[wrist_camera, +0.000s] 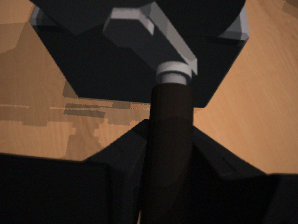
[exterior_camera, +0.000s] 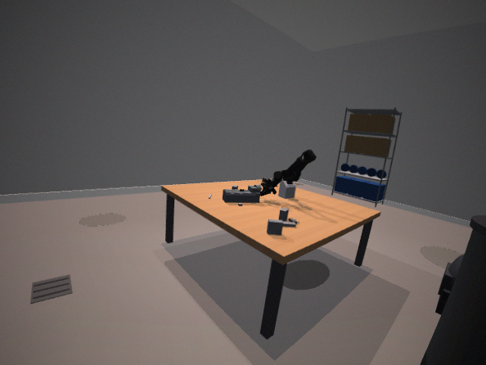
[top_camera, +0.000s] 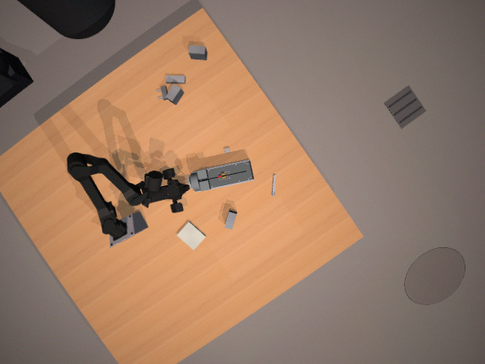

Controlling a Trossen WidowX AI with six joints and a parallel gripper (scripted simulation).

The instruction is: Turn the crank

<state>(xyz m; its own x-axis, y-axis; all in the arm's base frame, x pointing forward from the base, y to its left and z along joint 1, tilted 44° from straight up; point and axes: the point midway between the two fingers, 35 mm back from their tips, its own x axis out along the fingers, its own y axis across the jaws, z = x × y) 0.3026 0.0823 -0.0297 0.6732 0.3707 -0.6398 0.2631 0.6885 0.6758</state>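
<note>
The red pointer lies 150 mm ahead of my gripper tip, 30 mm to the right of it and 40 mm above it. Also, from my gripper tip: white square plate 100 mm behind, 200 mm to the right, 30 mm below; then small grey cube 230 mm ahead, 60 mm to the left, 30 mm below; then dark crank handle 20 mm behind, 30 mm above.
</note>
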